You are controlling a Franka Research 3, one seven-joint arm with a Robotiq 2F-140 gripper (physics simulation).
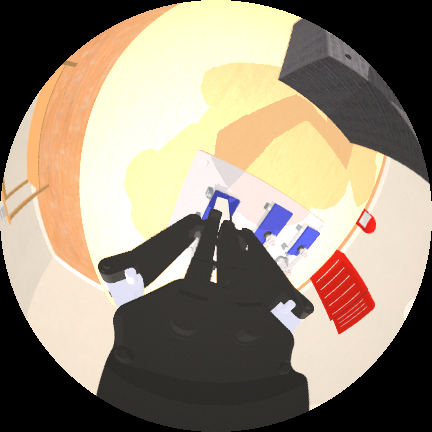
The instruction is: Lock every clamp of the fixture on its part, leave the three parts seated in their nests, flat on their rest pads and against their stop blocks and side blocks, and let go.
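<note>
My gripper [219,206] is shut with nothing between its fingers. Its pale fingertips are over the left blue part [234,204], whether touching it I cannot tell. The middle blue part [279,216] and the right blue part [311,236] lie in the white fixture plate [186,200], beside small grey blocks. The middle clamp [269,240] and the right clamp [300,251] have their dark tips over their parts. Their handles are hidden behind my gripper, so whether they are locked I cannot tell. The left clamp is mostly hidden by the fingers.
A large dark grey block [320,65] stands at the upper right. A red slatted object [342,290] and a small red item [367,221] are beyond the table edge at the right. A wooden frame [25,200] shows at the far left. Shadows lie across the table [150,100].
</note>
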